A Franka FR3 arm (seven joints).
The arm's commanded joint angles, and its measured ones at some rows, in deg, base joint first. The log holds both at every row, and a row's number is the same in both.
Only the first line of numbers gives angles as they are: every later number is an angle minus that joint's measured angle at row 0.
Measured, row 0:
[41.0 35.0 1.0 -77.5 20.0 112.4 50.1]
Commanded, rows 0 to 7:
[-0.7 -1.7 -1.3 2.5 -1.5 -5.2 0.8]
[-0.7 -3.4 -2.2 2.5 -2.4 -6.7 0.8]
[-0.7 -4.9 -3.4 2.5 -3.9 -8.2 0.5]
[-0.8 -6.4 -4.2 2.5 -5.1 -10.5 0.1]
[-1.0 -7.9 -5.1 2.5 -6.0 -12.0 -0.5]
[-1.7 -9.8 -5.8 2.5 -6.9 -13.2 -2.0]
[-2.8 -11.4 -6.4 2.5 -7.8 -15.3 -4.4]
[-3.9 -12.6 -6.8 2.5 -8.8 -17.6 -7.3]
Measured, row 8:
[-1.1 -7.9 -6.2 3.9 -6.2 -12.8 -1.4]
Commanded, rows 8 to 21:
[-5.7 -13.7 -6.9 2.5 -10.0 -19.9 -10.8]
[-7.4 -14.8 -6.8 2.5 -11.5 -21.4 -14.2]
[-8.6 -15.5 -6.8 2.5 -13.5 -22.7 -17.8]
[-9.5 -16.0 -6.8 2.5 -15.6 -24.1 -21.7]
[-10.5 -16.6 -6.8 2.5 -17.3 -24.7 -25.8]
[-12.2 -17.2 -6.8 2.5 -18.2 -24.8 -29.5]
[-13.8 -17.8 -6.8 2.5 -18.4 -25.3 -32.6]
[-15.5 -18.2 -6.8 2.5 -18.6 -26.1 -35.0]
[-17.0 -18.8 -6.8 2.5 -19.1 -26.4 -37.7]
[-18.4 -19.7 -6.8 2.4 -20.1 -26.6 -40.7]
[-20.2 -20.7 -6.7 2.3 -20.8 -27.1 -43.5]
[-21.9 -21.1 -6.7 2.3 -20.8 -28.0 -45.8]
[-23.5 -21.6 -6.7 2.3 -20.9 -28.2 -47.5]
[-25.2 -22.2 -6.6 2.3 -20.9 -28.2 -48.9]
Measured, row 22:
[-20.6 -19.3 -7.8 3.9 -19.7 -27.3 -43.3]
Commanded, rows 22 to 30:
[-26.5 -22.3 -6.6 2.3 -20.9 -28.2 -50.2]
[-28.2 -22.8 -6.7 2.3 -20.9 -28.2 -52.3]
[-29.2 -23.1 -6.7 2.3 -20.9 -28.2 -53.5]
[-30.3 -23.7 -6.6 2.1 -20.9 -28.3 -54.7]
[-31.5 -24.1 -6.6 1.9 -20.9 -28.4 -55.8]
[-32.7 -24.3 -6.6 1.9 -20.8 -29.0 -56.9]
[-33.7 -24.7 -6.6 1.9 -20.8 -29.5 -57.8]
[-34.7 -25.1 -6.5 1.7 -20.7 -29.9 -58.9]
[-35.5 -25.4 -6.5 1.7 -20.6 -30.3 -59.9]
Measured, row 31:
[-32.4 -23.0 -7.7 3.8 -19.8 -29.2 -56.2]
